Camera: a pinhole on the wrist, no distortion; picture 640 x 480 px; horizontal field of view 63.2 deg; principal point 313.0 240.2 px. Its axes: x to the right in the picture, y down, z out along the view. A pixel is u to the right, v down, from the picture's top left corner.
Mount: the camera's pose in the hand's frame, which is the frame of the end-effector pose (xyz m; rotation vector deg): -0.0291 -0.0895 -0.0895 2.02 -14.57 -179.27
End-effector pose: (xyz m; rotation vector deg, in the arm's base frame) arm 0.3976 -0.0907 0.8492 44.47 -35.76 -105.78
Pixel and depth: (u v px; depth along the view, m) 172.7 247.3 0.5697
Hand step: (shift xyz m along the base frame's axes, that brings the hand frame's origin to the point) -0.3922 -0.0665 0.2864
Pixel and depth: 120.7 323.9 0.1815
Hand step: -0.1344 0.0085 -0.0079
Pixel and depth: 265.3 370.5 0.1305
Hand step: -0.0874 0.0591 -0.0375
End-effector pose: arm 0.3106 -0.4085 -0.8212 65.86 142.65 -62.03
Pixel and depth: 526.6 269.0 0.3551
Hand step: 0.0550 -0.3087 -0.0765
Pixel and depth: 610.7 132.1 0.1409
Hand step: 0.0440 -0.1118 0.0402
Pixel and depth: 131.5 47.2 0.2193
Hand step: -0.0237 -0.0434 -0.1157
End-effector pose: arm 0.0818 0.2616 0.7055 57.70 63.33 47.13
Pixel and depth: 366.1 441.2 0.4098
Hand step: 0.3145 -0.2125 -0.0997
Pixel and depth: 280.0 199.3 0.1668
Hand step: 0.0670 -0.0541 -0.0301
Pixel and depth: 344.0 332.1 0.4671
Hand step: 0.3571 -0.1825 -0.0190
